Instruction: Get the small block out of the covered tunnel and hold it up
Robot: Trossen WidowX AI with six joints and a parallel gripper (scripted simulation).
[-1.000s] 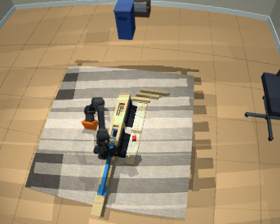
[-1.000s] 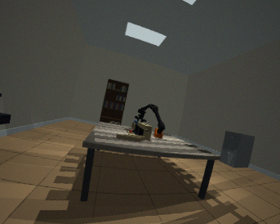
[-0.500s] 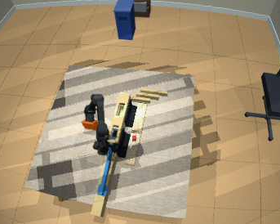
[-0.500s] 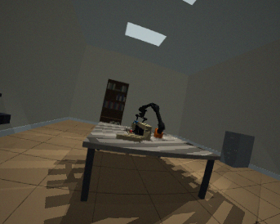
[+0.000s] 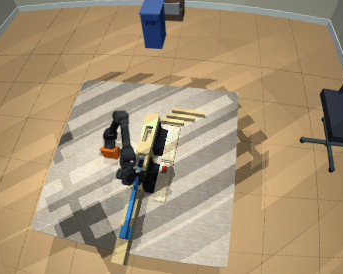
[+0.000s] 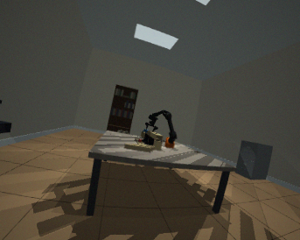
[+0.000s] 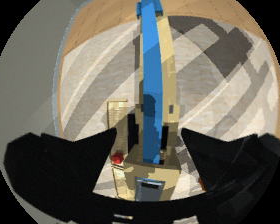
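My gripper tip is 2 cm short of the tan covered tunnel, 3 cm to the right of it and 8 cm above it. Round my gripper tip: small red block 13 cm ahead, 17 cm to the left, 13 cm below.
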